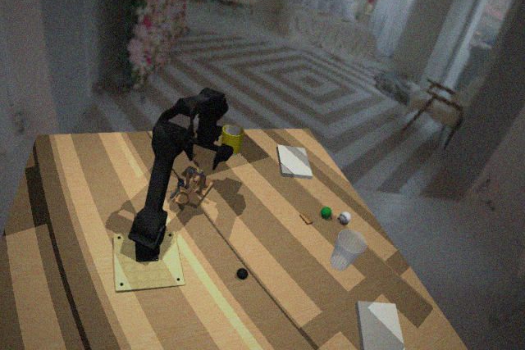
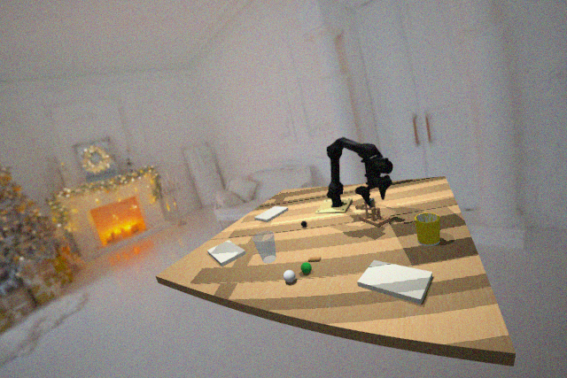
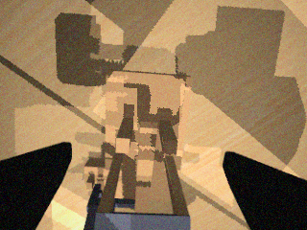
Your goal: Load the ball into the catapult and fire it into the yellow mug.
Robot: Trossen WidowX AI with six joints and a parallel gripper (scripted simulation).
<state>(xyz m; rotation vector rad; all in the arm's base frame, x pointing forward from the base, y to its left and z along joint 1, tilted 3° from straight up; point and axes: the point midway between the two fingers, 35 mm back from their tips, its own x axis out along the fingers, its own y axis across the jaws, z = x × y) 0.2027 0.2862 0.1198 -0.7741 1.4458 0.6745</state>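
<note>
The dark ball is 390 mm to the right of my gripper tip, 90 mm below it and 50 mm ahead of it. Round my gripper tip: wooden catapult (60 mm behind, 50 mm to the right, 50 mm below); then small brown block (340 mm ahead, 200 mm to the right, 100 mm below); then yellow mug (220 mm to the left, 170 mm ahead, 70 mm below).
</note>
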